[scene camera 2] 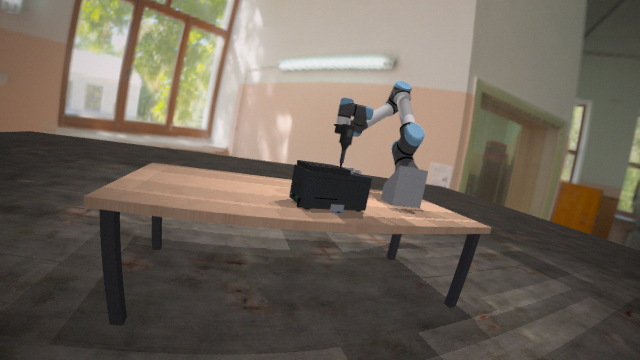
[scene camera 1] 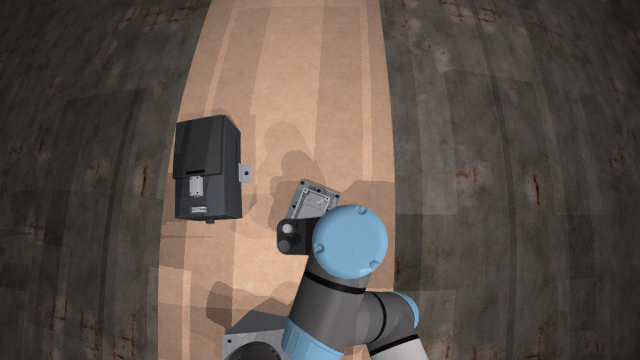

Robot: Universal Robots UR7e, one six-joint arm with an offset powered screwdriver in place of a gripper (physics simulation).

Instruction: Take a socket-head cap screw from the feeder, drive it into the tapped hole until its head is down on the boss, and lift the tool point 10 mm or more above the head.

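Observation:
The screw feeder [scene camera 1: 200,145] [scene camera 2: 330,187] is a black box at the left of the table in scene camera 1. The grey metal part with the bosses [scene camera 1: 311,200] lies tilted right of the feeder, its lower end hidden under the tool and wrist. The screwdriver [scene camera 1: 292,236] [scene camera 2: 344,142] points down from the wrist; in scene camera 1 its body covers the lower left of the part. In scene camera 2 its thin tip shows just above the feeder's top edge, with the part behind mostly hidden. A screw at the tip and the tapped hole cannot be made out.
The arm's blue-capped wrist [scene camera 1: 350,241] [scene camera 2: 346,101] stands over the part's lower right. The grey base pedestal [scene camera 1: 255,322] [scene camera 2: 407,187] stands near the table's end. A small metal bracket [scene camera 1: 244,173] [scene camera 2: 337,208] sticks out from the feeder's side. The wooden table [scene camera 1: 295,75] [scene camera 2: 200,192] carries everything.

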